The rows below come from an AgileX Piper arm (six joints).
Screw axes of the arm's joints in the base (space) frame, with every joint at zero. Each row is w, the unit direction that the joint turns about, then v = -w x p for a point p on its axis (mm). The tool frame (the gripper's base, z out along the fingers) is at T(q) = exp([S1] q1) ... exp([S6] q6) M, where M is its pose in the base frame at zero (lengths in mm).
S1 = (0, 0, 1, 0.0, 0.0, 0.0)
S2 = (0, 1, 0, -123.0, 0.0, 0.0)
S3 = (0, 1, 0, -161.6, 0.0, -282.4)
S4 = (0.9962, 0, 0.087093, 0.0, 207.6, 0.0)
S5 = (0, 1, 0, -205.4, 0.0, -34.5)
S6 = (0.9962, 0, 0.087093, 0.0, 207.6, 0.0)
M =
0.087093 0 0.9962 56.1
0 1 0 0.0
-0.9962 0 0.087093 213.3
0 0 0 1
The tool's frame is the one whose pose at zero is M.
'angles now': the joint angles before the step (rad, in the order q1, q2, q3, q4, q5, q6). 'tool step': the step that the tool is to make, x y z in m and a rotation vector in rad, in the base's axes. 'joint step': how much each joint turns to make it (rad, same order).
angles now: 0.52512, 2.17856, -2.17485, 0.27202, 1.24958, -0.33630
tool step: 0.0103, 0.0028, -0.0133, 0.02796, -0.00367, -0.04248
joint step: -0.00661, 0.03242, 0.00009, 0.01183, -0.05796, 0.02369
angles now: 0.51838, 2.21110, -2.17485, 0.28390, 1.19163, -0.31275
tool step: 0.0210, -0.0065, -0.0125, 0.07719, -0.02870, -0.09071
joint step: -0.03586, 0.03582, 0.00055, 0.04080, -0.11099, 0.02698
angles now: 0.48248, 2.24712, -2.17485, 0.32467, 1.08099, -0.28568
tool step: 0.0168, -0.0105, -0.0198, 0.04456, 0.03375, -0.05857
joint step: -0.03992, 0.04505, 0.00011, 0.05220, -0.03897, 0.00592
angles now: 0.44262, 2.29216, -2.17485, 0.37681, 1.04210, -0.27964
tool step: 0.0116, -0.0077, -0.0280, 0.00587, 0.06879, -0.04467
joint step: -0.02652, 0.05604, 0.00019, 0.02535, -0.00254, 0.01902
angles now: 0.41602, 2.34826, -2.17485, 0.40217, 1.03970, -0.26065
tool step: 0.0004, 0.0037, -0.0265, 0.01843, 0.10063, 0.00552
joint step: -0.00284, 0.05261, -0.00007, 0.05609, 0.03537, 0.00002
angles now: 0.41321, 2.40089, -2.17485, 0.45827, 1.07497, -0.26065
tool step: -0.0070, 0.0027, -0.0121, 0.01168, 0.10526, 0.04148
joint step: -0.00001, 0.02341, 0.00031, 0.05186, 0.08296, -0.01299
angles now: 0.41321, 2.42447, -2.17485, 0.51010, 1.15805, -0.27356
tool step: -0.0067, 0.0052, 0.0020, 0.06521, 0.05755, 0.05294
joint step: -0.00005, 0.00235, -0.00020, 0.09057, 0.05539, -0.04640
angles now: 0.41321, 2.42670, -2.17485, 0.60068, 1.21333, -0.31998
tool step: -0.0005, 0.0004, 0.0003, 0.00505, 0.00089, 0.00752
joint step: 0.00010, -0.00015, 0.00015, 0.00644, 0.00362, -0.00788
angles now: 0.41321, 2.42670, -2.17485, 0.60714, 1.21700, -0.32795
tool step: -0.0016, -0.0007, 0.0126, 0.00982, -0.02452, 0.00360
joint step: -0.00002, -0.02473, -0.00015, -0.00003, 0.00072, -0.00394
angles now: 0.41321, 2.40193, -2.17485, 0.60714, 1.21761, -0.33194
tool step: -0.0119, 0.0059, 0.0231, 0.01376, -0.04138, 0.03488
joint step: 0.02039, -0.06048, 0.02689, 0.00005, -0.00014, -0.01807
